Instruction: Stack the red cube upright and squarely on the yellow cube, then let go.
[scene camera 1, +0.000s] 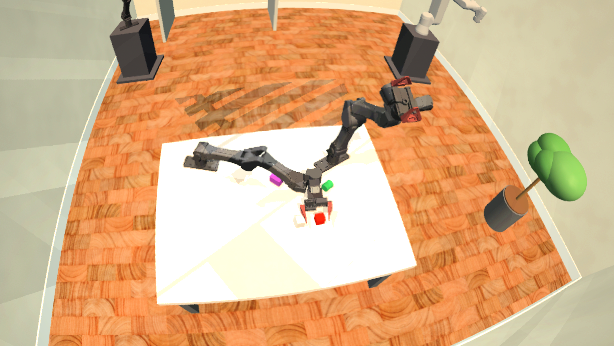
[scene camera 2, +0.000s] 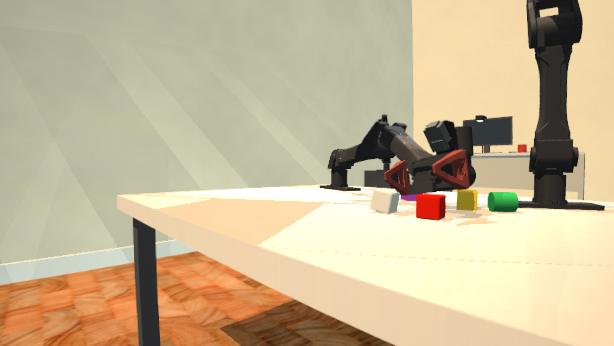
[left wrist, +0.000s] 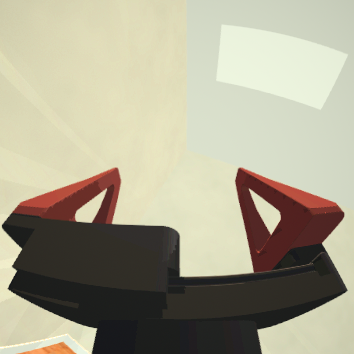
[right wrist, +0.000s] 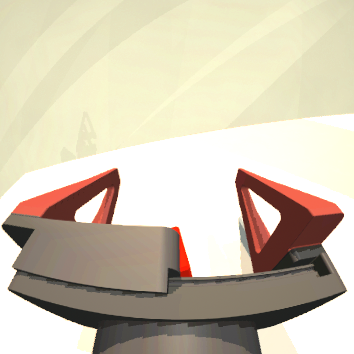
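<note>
The red cube (scene camera 1: 320, 219) (scene camera 2: 430, 207) rests on the table (scene camera 1: 200, 250); part of it shows behind the gripper housing in the right wrist view (right wrist: 184, 257). The yellow cube (scene camera 2: 467, 200) rests on the table behind it and to its right in scene camera 2; it does not show in scene camera 1. The two cubes are apart. My right gripper (scene camera 1: 317, 212) (scene camera 2: 426, 175) (right wrist: 177, 174) is open and empty, low above the table near the red cube. My left gripper (scene camera 1: 406, 99) (left wrist: 177, 173) is open and empty, raised beyond the table's back right corner in scene camera 1.
A white cube (scene camera 1: 299, 221) (scene camera 2: 384, 202) lies left of the red cube. A green cylinder (scene camera 1: 327, 185) (scene camera 2: 503, 201) lies on its side, right of the yellow cube in scene camera 2. A purple object (scene camera 1: 276, 179) (scene camera 2: 410, 197) lies beside the right arm.
</note>
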